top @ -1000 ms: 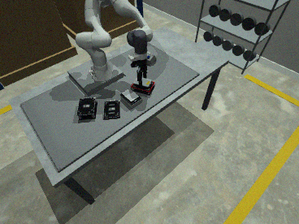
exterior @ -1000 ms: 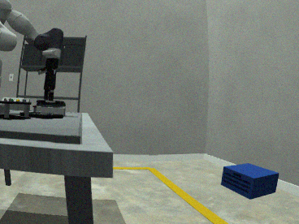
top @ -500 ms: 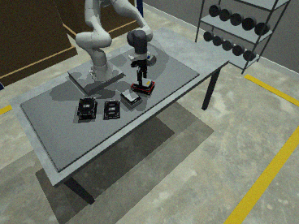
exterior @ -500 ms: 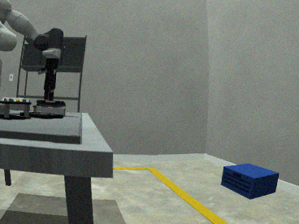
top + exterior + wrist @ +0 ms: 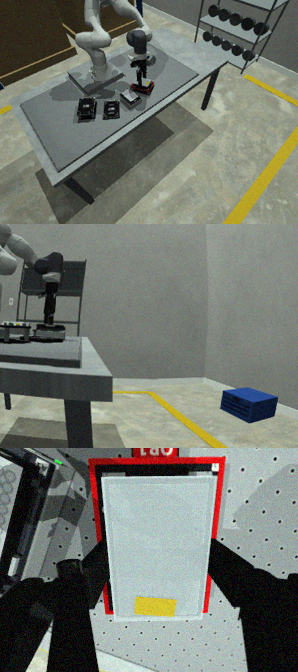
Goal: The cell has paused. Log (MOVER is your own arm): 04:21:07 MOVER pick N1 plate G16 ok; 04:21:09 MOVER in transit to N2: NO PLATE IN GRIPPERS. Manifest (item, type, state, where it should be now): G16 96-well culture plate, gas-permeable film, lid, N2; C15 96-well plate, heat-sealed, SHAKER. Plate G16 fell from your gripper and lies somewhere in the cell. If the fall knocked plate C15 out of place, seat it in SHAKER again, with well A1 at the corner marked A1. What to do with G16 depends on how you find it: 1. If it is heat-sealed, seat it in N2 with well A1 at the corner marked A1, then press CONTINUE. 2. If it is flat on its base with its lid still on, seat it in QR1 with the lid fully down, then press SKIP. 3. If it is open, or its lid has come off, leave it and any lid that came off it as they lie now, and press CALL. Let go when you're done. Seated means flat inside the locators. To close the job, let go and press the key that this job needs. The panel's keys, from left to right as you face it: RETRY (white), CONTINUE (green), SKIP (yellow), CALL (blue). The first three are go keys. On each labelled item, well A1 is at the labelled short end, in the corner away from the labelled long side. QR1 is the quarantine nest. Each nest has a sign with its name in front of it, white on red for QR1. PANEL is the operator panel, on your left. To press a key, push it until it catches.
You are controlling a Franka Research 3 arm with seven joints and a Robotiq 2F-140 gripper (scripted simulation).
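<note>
Right now the plate lid is 1 cm below my hand. From my hand the other things lie so: blue CALL key 27 cm to the left, 22 cm behind, 2 cm below; QR1 nest 5 cm below; white-topped plate 16 cm to the right, 4 cm ahead, 2 cm below.
</note>
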